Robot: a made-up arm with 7 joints.
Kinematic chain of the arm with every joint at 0, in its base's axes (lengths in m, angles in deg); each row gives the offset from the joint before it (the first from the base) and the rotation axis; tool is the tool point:
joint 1: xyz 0 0 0.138 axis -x
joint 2: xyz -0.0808 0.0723 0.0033 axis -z
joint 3: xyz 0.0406 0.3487 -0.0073 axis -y
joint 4: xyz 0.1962 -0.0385 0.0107 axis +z
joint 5: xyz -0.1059 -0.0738 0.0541 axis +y
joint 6: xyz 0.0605 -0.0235 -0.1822 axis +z
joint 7: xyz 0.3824 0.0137 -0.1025 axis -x
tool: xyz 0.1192 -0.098 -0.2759
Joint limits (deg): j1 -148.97..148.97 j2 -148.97..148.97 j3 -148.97..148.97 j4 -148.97..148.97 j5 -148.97..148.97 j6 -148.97..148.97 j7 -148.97..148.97
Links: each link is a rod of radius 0.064 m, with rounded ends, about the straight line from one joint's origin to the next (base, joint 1, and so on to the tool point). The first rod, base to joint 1, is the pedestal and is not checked.
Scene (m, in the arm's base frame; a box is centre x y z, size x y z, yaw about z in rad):
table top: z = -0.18
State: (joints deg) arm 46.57 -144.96 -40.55 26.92 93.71 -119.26 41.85
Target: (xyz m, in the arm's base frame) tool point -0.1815 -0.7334 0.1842
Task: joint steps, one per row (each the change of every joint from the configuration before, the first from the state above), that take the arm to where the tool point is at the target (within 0.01 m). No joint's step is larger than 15 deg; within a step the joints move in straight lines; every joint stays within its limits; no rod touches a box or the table.
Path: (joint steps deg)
1: -10.99 2.07 7.42 -12.72 -8.54 -5.94 -3.02
2: -10.99 2.07 7.43 -12.72 -8.55 -5.94 -3.02
3: -10.99 2.07 7.42 -12.72 -8.54 -5.95 -3.02
4: -11.00 2.07 7.43 -12.72 -8.55 -5.94 -3.03
5: -10.99 2.06 7.42 -12.72 -8.54 -5.94 -3.02

